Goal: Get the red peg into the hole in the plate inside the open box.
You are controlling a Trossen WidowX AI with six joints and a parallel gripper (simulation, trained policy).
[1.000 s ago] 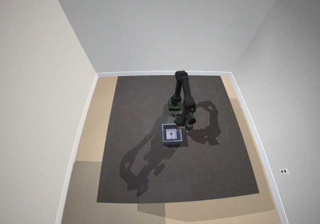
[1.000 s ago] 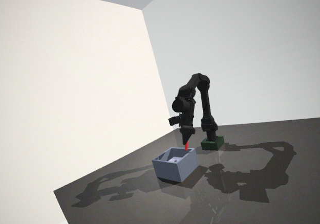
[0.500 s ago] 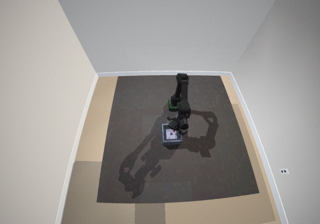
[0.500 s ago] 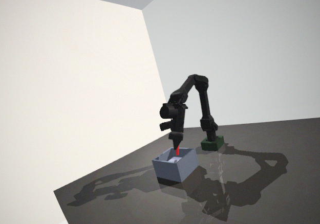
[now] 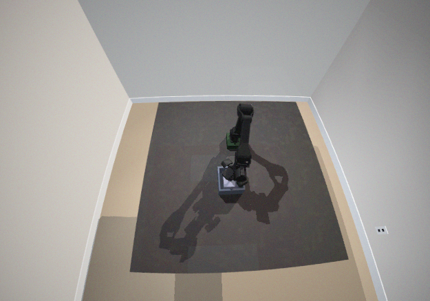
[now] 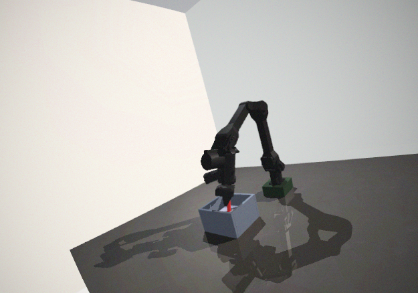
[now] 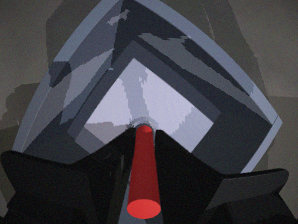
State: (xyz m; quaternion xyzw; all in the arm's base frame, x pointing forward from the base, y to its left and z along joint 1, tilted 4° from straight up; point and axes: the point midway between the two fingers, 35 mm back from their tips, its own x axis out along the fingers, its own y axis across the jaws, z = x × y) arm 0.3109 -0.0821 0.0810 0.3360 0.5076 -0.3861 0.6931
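My gripper tip is 1 cm past the red peg and 1 cm to the right of it. Round my gripper tip: blue-grey box (1 cm to the left, 6 cm below); then pale plate (1 cm to the left, 4 cm below).
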